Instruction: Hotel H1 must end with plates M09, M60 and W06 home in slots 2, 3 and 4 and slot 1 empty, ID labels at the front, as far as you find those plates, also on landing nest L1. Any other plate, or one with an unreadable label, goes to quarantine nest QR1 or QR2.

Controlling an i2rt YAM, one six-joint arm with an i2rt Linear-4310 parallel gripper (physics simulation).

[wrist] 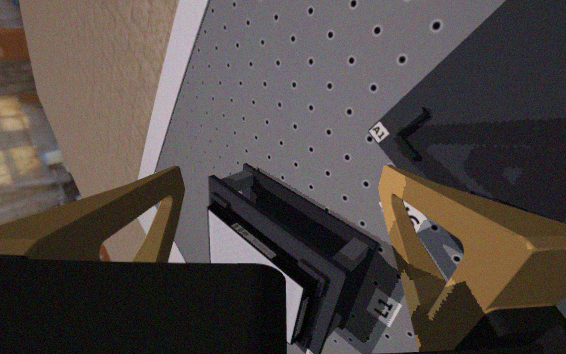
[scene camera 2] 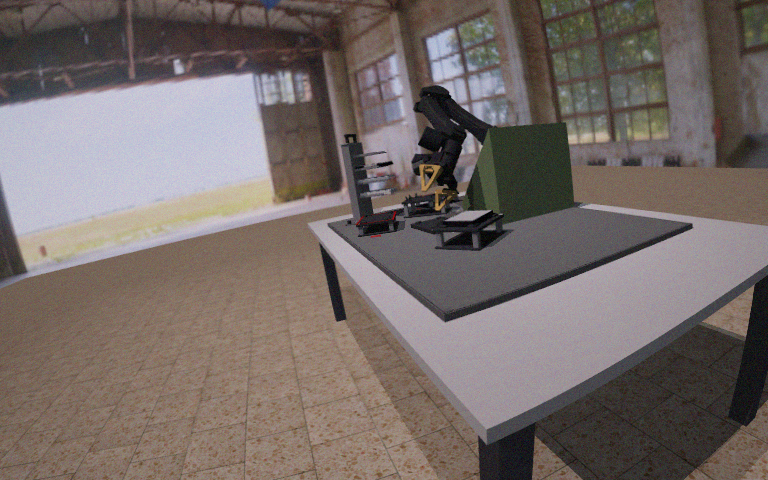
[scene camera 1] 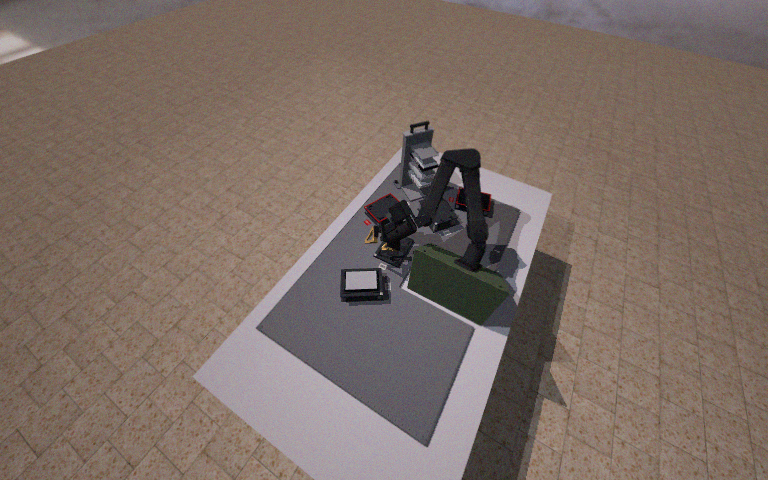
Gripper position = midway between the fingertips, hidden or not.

Note:
The gripper (scene camera 2: 430, 201) is open, with nothing in its grasp. Also in view: a dark nest marked N6 (wrist: 480, 122).
The gripper also shows in the wrist view (wrist: 281, 176).

